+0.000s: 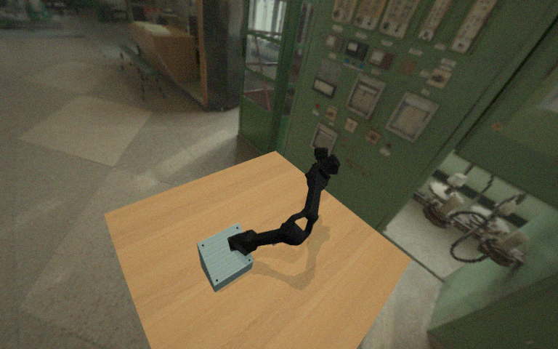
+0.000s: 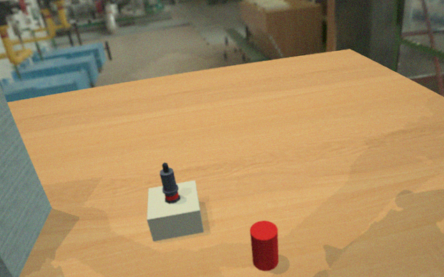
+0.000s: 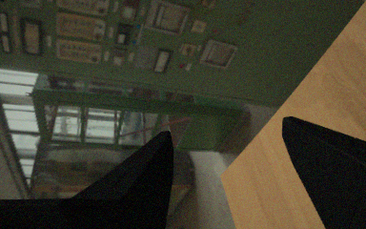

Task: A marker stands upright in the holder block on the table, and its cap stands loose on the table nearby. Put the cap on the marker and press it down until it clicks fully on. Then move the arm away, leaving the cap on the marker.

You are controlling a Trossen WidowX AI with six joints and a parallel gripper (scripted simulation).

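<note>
The red marker cap is 15 cm behind my gripper tip, 13 cm to the right of it and 42 cm below it.
</note>
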